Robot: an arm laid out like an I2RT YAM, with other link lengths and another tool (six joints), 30 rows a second.
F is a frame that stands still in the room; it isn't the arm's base.
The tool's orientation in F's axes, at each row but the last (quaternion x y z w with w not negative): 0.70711, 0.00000, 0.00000, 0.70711; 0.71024, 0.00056, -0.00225, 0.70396; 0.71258, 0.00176, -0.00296, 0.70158; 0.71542, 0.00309, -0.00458, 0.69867; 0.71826, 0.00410, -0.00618, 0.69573; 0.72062, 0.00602, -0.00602, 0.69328; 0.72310, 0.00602, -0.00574, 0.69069
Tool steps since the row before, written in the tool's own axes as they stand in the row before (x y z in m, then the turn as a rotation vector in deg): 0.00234, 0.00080, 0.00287, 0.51, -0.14, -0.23; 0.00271, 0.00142, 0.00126, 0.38, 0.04, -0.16; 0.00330, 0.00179, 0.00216, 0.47, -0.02, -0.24; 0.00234, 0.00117, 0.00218, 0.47, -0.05, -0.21; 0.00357, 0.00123, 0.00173, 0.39, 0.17, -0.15; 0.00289, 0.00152, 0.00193, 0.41, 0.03, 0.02; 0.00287, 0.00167, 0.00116, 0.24, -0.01, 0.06
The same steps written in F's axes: 0.00234, -0.00287, 0.00080, 0.51, 0.23, -0.14; 0.00271, -0.00128, 0.00140, 0.38, 0.16, 0.04; 0.00331, -0.00219, 0.00173, 0.47, 0.24, -0.02; 0.00235, -0.00221, 0.00109, 0.47, 0.21, -0.05; 0.00358, -0.00178, 0.00112, 0.39, 0.14, 0.17; 0.00291, -0.00199, 0.00139, 0.41, -0.02, 0.02; 0.00290, -0.00123, 0.00157, 0.24, -0.06, -0.02
